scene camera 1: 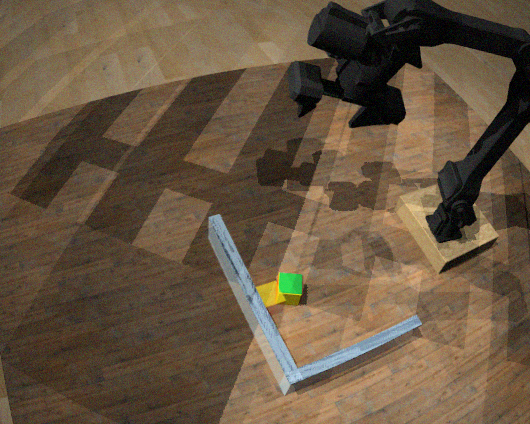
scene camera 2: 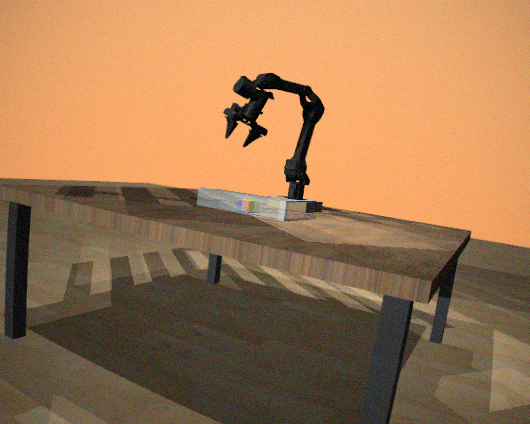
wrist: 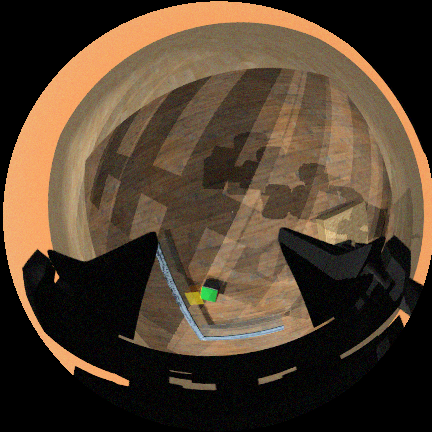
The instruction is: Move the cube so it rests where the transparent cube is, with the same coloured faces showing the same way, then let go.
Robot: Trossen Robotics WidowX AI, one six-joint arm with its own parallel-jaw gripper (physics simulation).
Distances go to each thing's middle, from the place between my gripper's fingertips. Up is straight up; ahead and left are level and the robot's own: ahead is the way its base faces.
The L-shaped rail (scene camera 1: pixel 290 378) lies 19 cm below my hand, 17 cm to the left of it and 4 cm ahead of it.
